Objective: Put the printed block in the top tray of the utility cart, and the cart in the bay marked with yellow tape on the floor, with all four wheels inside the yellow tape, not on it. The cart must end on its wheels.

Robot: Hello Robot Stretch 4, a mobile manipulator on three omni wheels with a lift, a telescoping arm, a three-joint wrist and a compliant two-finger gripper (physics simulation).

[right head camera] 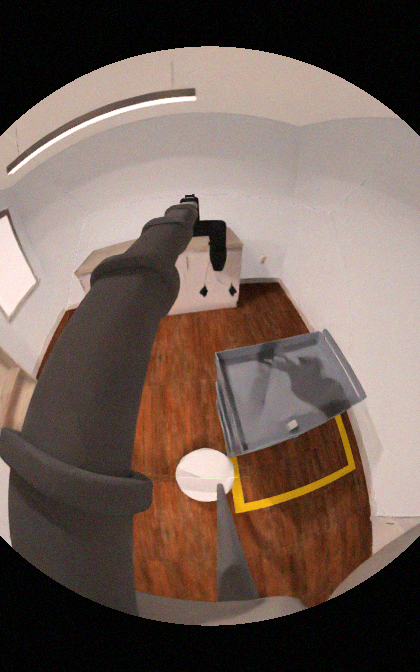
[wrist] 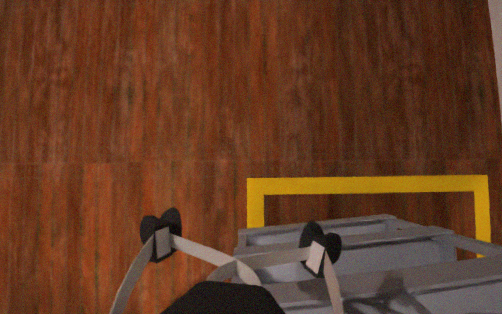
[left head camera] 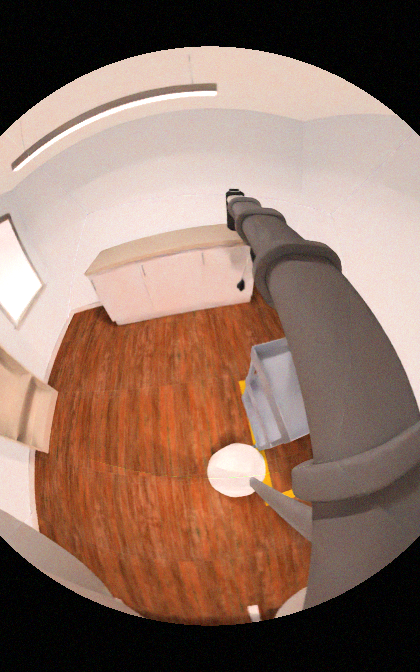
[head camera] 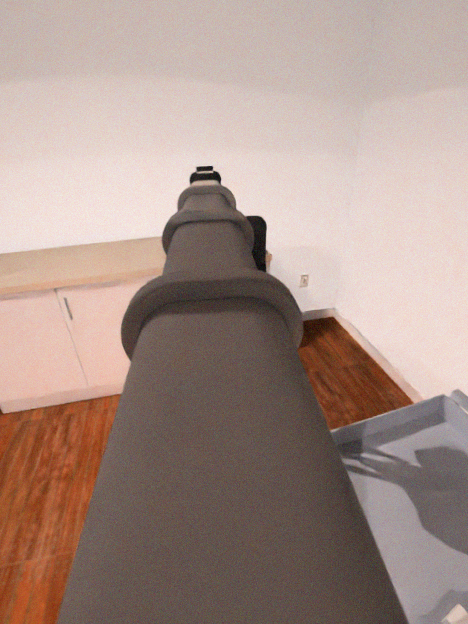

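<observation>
The blue-grey utility cart [head camera: 387, 534] [left head camera: 287, 385] [right head camera: 242, 380] [wrist: 380, 260] stands upright over the bay. The small pale printed block [head camera: 455, 614] [right head camera: 292, 425] lies in its top tray, near the edge closest to me. The yellow tape [left head camera: 242, 387] [right head camera: 295, 495] [wrist: 370, 185] shows beyond the cart's far end and on the near side. The cart's wheels are hidden, so I cannot tell where they stand against the tape. My gripper [right head camera: 218, 290] [wrist: 241, 232] is open and empty, raised high beyond the cart's far left corner, fingers pointing down.
A white cabinet with a wooden top [head camera: 75, 262] [left head camera: 170, 242] [right head camera: 105, 255] stands against the far wall, behind my raised arm. A round white object [left head camera: 236, 470] [right head camera: 205, 475] is beside the cart's near left corner. A wall runs along the right.
</observation>
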